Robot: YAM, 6 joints.
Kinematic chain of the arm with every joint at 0, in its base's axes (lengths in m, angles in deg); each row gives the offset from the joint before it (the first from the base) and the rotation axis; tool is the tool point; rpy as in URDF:
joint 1: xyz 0 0 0.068 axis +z
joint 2: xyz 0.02 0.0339 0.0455 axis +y
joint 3: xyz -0.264 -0.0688 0 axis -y
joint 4: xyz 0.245 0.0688 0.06 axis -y
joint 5: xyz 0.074 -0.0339 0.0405 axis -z
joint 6: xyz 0.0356 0 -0.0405 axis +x
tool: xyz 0 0 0 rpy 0 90 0
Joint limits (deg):
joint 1: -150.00..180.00
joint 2: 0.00..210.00
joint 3: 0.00..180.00
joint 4: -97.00..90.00
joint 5: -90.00..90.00
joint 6: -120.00..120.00
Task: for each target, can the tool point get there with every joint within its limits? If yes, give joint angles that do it. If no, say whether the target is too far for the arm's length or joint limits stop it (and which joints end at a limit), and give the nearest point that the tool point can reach.
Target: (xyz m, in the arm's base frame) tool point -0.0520 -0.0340 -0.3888
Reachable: no: joint limits stop it (at a limit: joint 2) | nearest point -0.0719 -0.0470 -0.3417 | short by 0.053 m
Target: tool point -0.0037 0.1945 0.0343
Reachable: yes | joints 98.49 112.34 33.11 -29.68 44.71 92.42
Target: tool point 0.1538 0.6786 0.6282
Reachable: no: too far | nearest point 0.1145 0.5051 0.4927 | short by 0.224 m
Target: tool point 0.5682 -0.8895 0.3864
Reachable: no: too far | nearest point 0.3365 -0.5269 0.2730 | short by 0.445 m
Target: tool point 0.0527 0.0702 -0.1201
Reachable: yes | joints 51.24 170.07 44.85 -30.85 -4.61 22.73
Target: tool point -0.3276 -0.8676 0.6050
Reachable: no: too far | nearest point -0.2015 -0.5335 0.4116 | short by 0.406 m
